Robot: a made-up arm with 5 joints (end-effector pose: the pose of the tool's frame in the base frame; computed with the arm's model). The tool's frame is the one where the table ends.
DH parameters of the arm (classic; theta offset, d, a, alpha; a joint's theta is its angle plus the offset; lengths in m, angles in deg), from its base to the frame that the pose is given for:
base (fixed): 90 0.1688 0.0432 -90
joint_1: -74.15 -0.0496 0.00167 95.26
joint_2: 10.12 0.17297 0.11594 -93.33
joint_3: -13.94 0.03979 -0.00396 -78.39
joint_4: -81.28 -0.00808 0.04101 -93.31
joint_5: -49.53 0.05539 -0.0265 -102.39
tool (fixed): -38.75 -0.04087 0 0
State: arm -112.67 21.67 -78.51 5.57 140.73
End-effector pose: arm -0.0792 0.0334 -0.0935 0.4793 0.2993 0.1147 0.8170
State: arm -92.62 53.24 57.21 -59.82 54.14
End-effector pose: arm -0.0934 0.0455 0.0122 0.4934 0.7499 -0.4213 0.1292
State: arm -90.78 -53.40 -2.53 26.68 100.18
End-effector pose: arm 0.1659 -0.1760 0.0698 -0.7700 0.4386 0.2659 0.3795
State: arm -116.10 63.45 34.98 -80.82 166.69
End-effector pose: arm -0.0248 0.1844 -0.0297 0.2703 0.3469 -0.8974 0.0352
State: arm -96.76 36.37 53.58 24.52 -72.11
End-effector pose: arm -0.0832 -0.1105 0.0043 -0.2920 -0.4872 -0.2250 0.7917
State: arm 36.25 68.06 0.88 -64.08 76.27
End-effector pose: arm -0.0833 -0.1260 0.2407 -0.0358 0.0724 -0.6180 0.7820
